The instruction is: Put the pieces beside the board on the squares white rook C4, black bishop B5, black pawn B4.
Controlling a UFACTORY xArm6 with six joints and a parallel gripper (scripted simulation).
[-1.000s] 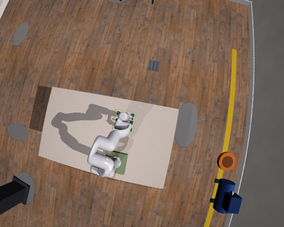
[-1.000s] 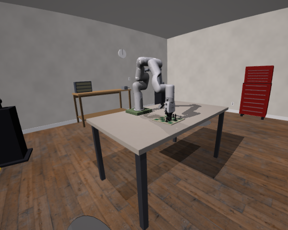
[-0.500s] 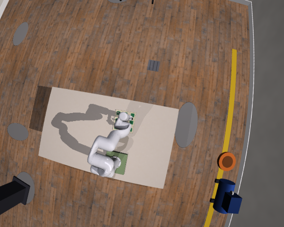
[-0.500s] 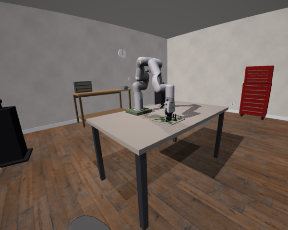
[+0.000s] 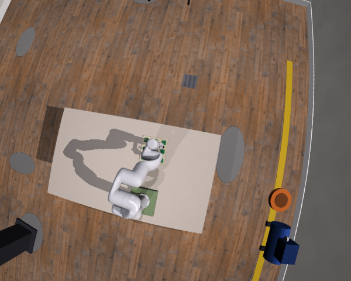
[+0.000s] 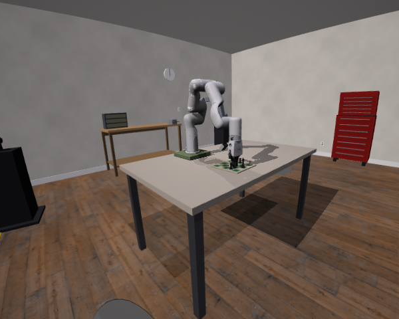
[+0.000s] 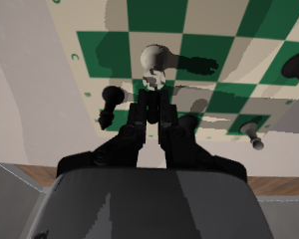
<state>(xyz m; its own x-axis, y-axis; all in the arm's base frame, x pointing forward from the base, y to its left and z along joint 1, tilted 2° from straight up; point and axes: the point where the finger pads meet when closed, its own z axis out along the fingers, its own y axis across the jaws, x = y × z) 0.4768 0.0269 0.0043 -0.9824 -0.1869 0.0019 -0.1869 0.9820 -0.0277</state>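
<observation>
Now: hand 4 cm past the white rook, 1 cm to the left of it and 1 cm above it. Round my hand: chessboard 4 cm behind, 3 cm to the left, 3 cm below.
</observation>
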